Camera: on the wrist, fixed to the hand. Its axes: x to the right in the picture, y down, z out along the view.
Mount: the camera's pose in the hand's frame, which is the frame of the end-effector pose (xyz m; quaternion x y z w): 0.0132 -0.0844 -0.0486 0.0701 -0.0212 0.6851 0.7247
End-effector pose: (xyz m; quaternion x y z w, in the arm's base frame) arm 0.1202 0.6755 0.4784 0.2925 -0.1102 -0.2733 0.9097
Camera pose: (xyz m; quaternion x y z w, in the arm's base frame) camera 0.1121 0.6337 0.3898 0.1945 -0.3187 0.4267 0.8237
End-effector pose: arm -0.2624 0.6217 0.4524 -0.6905 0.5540 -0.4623 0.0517
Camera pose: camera -0.2362 0.6645 0.5369 -0.1270 0.8410 -0.3238 0.4143
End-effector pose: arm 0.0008 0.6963 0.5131 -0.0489 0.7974 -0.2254 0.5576
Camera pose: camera -0.0631 0.6314 0.5500 0.5452 0.5838 0.1638 0.5789
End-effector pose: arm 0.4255 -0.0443 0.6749 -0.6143 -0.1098 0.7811 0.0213
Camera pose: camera 0.4606 0.0473 0.6682 0.5024 -0.3956 -0.6014 0.4790
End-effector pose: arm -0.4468 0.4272 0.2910 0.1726 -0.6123 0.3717 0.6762
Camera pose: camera -0.3529 0.4085 0.3131 -0.2391 -0.5503 0.7719 0.2103
